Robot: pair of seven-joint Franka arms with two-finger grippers.
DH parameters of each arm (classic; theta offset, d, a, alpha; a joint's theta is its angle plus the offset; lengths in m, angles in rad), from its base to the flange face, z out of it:
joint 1: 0 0.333 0 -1.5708
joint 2: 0 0 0 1.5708
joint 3: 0 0.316 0.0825 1.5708
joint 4: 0 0 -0.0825 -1.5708
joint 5: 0 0.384 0 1.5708
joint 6: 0 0 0.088 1.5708
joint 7: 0 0.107 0 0
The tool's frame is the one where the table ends.
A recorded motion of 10 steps. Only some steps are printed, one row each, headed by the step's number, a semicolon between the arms.
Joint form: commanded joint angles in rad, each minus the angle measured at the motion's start. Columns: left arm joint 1, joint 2, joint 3, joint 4, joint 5, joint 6, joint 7; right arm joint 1, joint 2, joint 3, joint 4, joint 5, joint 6, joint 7.
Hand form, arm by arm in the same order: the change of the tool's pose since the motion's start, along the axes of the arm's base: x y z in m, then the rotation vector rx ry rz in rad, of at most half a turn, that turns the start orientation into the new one. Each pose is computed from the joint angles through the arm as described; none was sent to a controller.
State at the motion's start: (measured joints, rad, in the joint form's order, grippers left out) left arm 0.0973 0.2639 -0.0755 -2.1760 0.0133 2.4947 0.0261; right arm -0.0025 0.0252 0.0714 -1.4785 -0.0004 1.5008 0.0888
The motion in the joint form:
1: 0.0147 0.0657 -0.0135 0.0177 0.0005 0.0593 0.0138; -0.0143 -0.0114 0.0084 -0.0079 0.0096 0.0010 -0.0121
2: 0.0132 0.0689 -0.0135 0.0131 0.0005 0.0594 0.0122; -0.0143 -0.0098 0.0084 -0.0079 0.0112 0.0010 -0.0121
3: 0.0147 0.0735 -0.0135 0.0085 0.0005 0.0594 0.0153; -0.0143 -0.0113 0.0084 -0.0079 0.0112 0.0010 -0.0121
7: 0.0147 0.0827 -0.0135 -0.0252 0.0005 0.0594 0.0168; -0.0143 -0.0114 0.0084 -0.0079 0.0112 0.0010 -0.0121
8: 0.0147 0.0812 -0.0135 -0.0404 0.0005 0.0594 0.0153; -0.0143 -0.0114 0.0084 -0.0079 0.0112 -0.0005 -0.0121
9: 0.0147 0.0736 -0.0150 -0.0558 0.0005 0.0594 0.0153; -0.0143 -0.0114 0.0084 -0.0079 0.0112 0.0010 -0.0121
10: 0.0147 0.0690 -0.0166 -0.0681 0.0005 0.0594 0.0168; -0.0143 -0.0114 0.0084 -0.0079 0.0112 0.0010 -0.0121
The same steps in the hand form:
1: 0.0076 0.0008 -0.0245 -0.0082 -0.0123 -0.0110; -0.0033 -0.0022 0.0027 0.0092 -0.0040 0.0069
2: 0.0057 -0.0002 -0.0281 -0.0089 -0.0045 -0.0110; -0.0028 -0.0020 0.0018 0.0108 -0.0023 0.0070
3: 0.0036 0.0005 -0.0325 -0.0094 0.0046 -0.0127; -0.0033 -0.0020 0.0027 0.0108 -0.0038 0.0070
7: -0.0097 -0.0003 -0.0505 -0.0116 0.0473 -0.0150; -0.0034 -0.0020 0.0027 0.0108 -0.0039 0.0070
8: -0.0153 -0.0007 -0.0553 -0.0120 0.0611 -0.0139; -0.0035 -0.0020 0.0026 0.0107 -0.0024 0.0070
9: -0.0204 -0.0017 -0.0568 -0.0120 0.0689 -0.0157; -0.0034 -0.0020 0.0027 0.0108 -0.0039 0.0070
10: -0.0246 -0.0028 -0.0587 -0.0123 0.0765 -0.0191; -0.0034 -0.0020 0.0027 0.0108 -0.0039 0.0070

